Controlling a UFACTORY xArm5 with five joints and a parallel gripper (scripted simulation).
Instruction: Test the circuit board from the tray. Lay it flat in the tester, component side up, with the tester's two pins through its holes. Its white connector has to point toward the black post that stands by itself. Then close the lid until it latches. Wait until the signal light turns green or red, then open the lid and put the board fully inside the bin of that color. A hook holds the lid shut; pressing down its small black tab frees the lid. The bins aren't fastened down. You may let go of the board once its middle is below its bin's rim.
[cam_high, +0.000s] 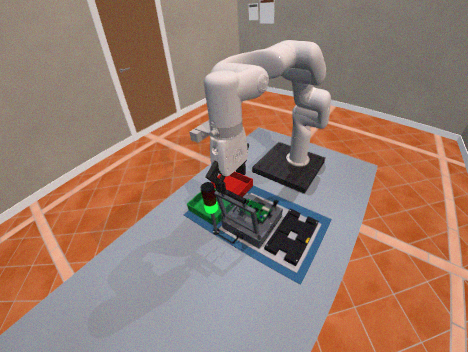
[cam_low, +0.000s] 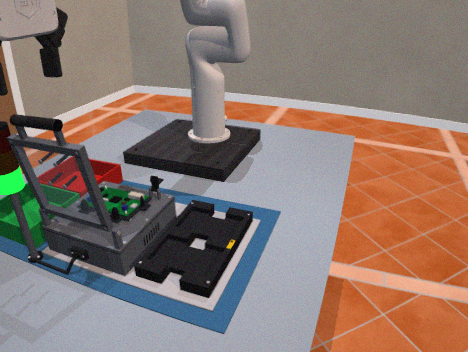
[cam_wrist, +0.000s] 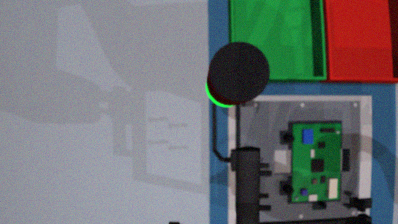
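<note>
Now: hand 26 cm above the green circuit board and 13 cm past it. The rest, counted from my hand: green bin: 32 cm below, 20 cm to the right, 8 cm behind; black catch: 24 cm below, 19 cm behind, 6 cm to the left; clear lid: 15 cm below, 1 cm behind.
</note>
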